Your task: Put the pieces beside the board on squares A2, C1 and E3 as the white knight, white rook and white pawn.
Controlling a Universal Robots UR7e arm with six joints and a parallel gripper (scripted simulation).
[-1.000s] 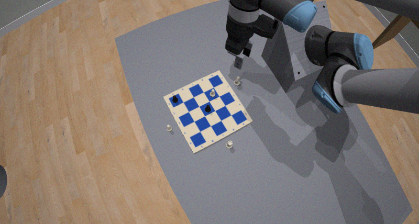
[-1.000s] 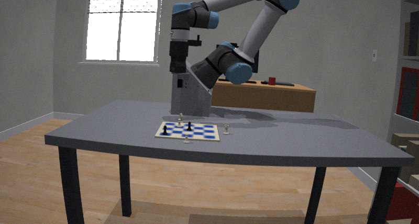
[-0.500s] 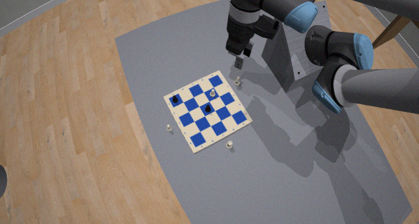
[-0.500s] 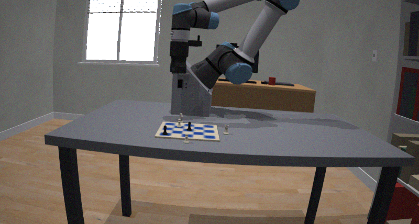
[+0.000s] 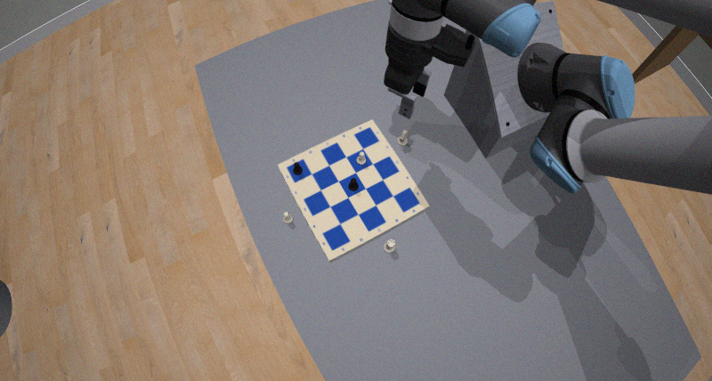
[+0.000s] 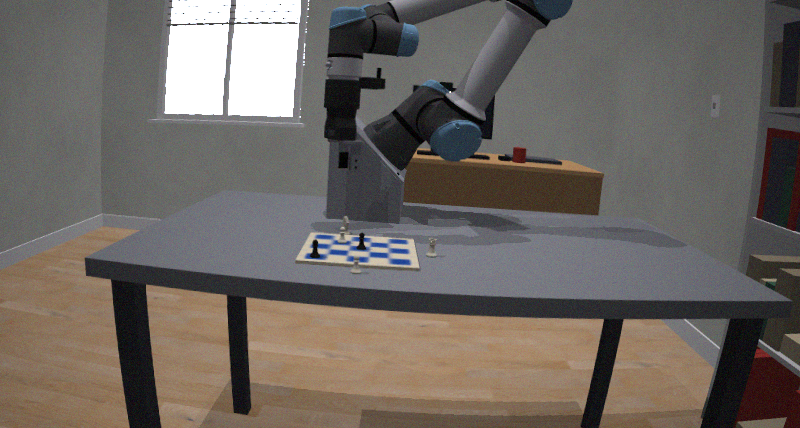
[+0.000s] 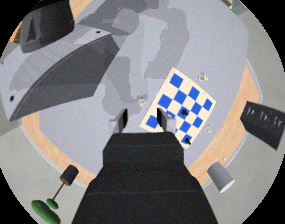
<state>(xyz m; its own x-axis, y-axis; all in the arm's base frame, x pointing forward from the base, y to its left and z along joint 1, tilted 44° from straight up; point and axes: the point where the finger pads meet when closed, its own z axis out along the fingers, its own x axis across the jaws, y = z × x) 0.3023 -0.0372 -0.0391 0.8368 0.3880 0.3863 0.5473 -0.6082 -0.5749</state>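
The white knight is 140 mm below my hand. From my hand the other things lie so: white rook: 180 mm to the left, 140 mm below, 130 mm ahead; then chessboard: 160 mm below, 140 mm ahead, 40 mm to the left.
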